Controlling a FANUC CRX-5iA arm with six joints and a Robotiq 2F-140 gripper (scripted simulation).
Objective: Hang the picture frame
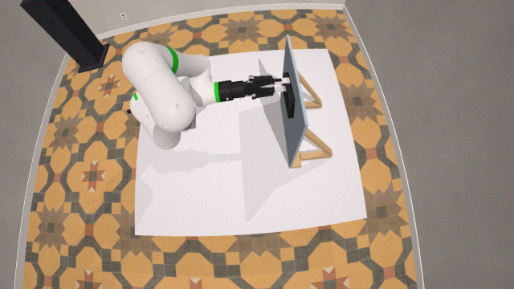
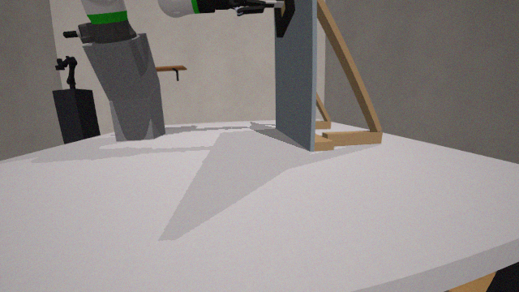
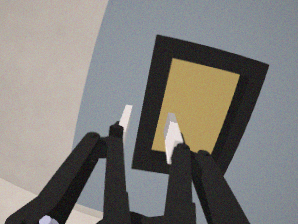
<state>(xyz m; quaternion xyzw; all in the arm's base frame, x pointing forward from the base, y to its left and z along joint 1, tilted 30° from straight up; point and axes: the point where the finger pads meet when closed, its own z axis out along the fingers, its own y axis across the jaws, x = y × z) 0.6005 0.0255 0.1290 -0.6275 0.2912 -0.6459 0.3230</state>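
The picture frame is 5 cm below my hand, 4 cm ahead of it and 2 cm to the right of it. From my hand the other things lie so: grey-blue board 21 cm below, 5 cm ahead, 1 cm to the right.
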